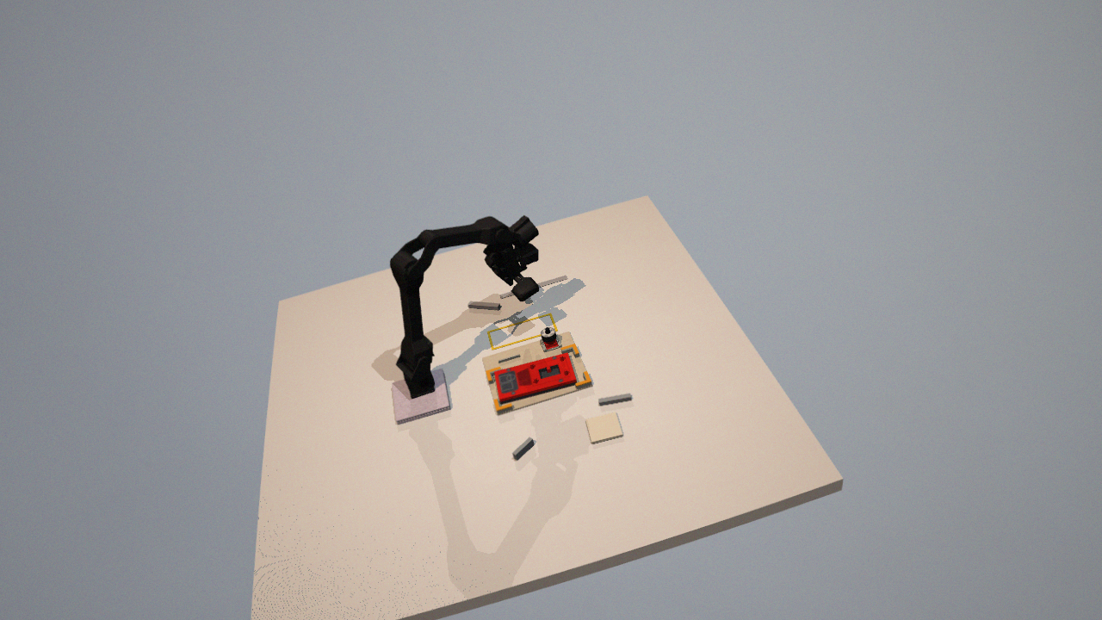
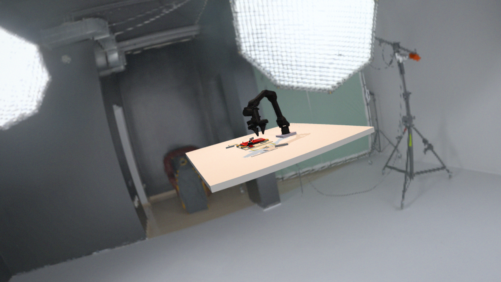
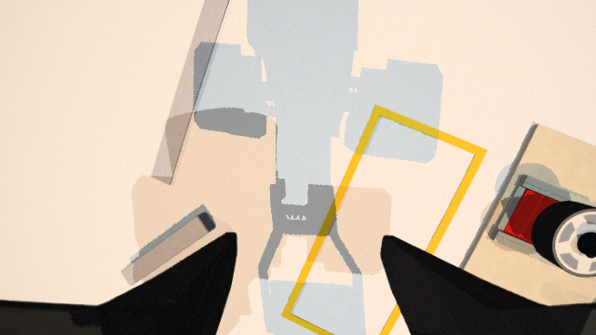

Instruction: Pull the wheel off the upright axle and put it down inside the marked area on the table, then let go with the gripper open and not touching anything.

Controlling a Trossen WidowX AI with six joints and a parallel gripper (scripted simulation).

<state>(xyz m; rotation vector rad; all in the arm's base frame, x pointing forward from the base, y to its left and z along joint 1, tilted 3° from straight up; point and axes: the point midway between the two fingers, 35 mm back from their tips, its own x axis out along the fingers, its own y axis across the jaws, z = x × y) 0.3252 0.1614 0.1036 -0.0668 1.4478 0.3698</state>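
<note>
Right now the wheel is 14 cm to the right of my gripper tip, 6 cm below it and 4 cm ahead of it. From my gripper tip the other things lie so: tan tile: 49 cm to the right, 10 cm below, 7 cm ahead.
</note>
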